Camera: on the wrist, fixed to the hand. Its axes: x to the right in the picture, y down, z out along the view.
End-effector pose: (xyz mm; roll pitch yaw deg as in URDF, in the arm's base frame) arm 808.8 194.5 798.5 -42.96 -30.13 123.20
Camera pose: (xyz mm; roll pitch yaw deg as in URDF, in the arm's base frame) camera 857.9 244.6 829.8 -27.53 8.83 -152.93
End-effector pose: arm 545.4 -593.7 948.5 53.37 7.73 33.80
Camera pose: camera 567.8 -593.0 875.1 66.16 -80.41 61.05
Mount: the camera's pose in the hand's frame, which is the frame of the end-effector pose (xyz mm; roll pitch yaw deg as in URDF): 28.7 -63.4 -32.4 3.66 -32.25 89.04
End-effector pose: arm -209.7 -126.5 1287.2 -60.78 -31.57 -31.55
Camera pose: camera -237.5 -178.9 1335.9 -32.11 23.54 41.84
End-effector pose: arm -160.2 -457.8 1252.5 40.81 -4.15 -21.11
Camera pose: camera -138.7 -494.8 1188.8 -8.30 -72.76 79.60
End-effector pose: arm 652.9 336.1 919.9 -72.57 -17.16 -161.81
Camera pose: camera 625.5 379.6 976.9 -19.49 37.88 -86.82
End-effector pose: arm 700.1 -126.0 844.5 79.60 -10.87 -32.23
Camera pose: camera 745.7 -130.6 782.9 -151.19 -66.07 -145.63
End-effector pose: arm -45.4 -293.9 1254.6 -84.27 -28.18 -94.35
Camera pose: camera -83.6 -288.0 1320.9 -38.48 43.47 -36.36
